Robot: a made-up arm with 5 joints.
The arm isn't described. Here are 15 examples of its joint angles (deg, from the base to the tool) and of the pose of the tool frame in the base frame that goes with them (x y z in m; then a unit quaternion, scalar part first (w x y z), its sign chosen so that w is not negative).
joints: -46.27 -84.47 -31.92 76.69 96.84
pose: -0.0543 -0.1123 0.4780 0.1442 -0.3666 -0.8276 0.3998
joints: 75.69 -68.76 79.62 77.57 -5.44
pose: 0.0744 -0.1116 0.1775 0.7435 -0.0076 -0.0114 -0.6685
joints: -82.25 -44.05 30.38 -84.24 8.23
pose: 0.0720 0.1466 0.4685 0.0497 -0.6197 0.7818 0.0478
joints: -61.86 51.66 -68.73 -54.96 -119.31
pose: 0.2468 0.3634 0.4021 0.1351 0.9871 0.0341 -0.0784
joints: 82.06 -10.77 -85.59 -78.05 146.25
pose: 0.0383 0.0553 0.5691 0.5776 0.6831 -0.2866 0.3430
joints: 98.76 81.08 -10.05 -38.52 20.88
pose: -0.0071 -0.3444 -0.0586 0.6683 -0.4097 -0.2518 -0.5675
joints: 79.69 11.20 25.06 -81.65 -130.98
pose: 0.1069 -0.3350 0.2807 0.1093 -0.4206 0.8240 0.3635
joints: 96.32 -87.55 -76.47 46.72 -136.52
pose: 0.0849 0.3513 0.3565 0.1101 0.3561 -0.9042 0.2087
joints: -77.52 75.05 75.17 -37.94 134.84
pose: 0.0527 0.0029 0.0120 0.2504 -0.0885 -0.1717 -0.9487
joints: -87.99 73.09 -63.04 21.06 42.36
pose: 0.0689 0.4803 0.1310 0.3847 0.2016 -0.4484 0.7812
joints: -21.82 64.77 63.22 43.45 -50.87
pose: 0.0570 0.0000 0.0438 0.7288 -0.3993 0.5159 -0.2079
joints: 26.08 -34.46 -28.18 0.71 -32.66
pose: 0.1461 -0.0509 0.6027 0.2084 0.0792 -0.9669 -0.1240
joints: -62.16 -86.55 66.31 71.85 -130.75
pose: 0.1098 0.1088 0.2586 0.7670 0.3257 0.0449 -0.5510
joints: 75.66 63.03 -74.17 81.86 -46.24
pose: 0.1531 -0.4192 0.2026 0.4576 -0.0386 -0.1630 -0.8732
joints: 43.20 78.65 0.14 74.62 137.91
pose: 0.1833 -0.1302 -0.0529 0.5914 0.5255 0.0077 0.6116
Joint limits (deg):
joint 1: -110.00..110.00
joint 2: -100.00..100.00
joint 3: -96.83..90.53
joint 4: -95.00..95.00
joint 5: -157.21..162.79
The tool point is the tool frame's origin. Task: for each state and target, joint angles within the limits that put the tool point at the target. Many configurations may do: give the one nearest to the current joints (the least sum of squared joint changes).
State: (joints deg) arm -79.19 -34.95 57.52 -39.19 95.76
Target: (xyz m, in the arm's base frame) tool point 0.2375 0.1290 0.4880
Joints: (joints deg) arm -35.14 -31.66 13.15 -38.81 95.76
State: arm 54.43 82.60 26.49 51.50 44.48
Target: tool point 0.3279 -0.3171 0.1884
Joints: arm 48.26 36.76 -21.40 35.57 44.48
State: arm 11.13 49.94 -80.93 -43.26 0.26
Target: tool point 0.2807 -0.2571 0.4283
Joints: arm 47.48 62.34 -96.83 -73.55 0.26
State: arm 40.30 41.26 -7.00 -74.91 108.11
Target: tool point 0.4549 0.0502 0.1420
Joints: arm -7.47 51.47 -3.16 -71.93 108.11
